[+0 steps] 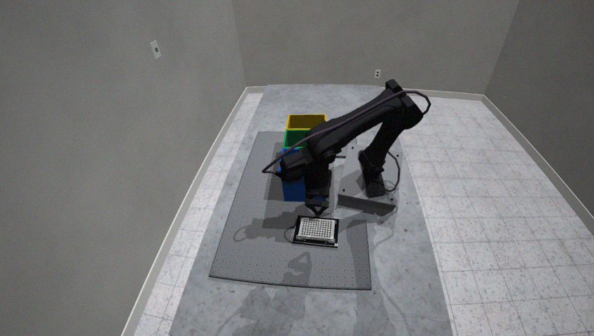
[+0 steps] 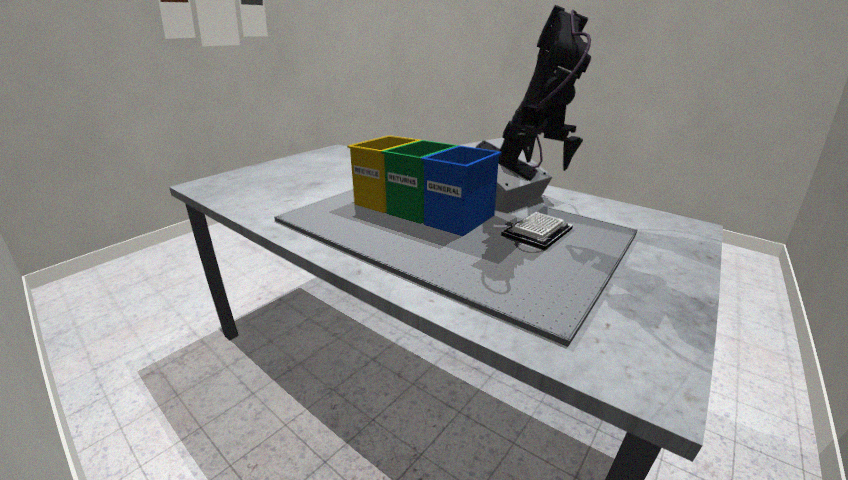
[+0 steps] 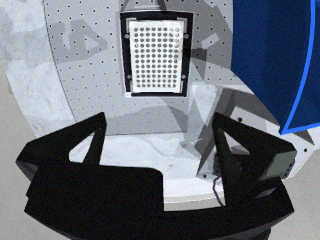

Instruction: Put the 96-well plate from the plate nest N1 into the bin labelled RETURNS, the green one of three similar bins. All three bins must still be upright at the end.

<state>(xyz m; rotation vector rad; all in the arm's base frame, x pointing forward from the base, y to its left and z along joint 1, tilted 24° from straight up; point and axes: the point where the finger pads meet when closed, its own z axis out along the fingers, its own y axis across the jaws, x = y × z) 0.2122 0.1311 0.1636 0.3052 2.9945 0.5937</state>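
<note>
Now: hand 16 cm above the white 96-well plate and 1 cm short of it. From my hand the other things lie so: black plate nest N1: 17 cm below, 1 cm ahead; then blue bin: 20 cm to the right, 9 cm below, 4 cm ahead; then green bin: 34 cm to the right, 9 cm below, 3 cm ahead.
</note>
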